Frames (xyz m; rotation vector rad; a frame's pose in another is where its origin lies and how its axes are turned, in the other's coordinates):
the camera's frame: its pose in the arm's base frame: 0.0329 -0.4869 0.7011 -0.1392 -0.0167 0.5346
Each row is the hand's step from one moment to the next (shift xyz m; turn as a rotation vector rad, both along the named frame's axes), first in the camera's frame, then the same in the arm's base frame.
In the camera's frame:
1: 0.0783 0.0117 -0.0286 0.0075 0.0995 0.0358
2: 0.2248 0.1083 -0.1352 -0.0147 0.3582 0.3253
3: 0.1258 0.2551 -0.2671 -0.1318 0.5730 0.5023
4: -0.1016 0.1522 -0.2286 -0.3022 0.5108 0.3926
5: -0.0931 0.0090 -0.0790 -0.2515 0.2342 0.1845
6: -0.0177 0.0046 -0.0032 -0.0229 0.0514 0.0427
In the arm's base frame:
1: 0.0629 0.0462 -0.0315 -0.0458 0.0931 0.0217
2: 0.1456 0.1893 -0.1533 -0.2111 0.3390 0.2736
3: -0.0071 0.2470 -0.3019 -0.4299 0.4849 0.4219
4: -0.1526 0.0486 -0.2451 -0.5393 0.3312 0.3252
5: -0.0806 -0.0498 -0.0776 -0.3447 0.0950 0.1559
6: -0.0174 -0.0055 -0.0034 -0.0480 0.0376 0.0357

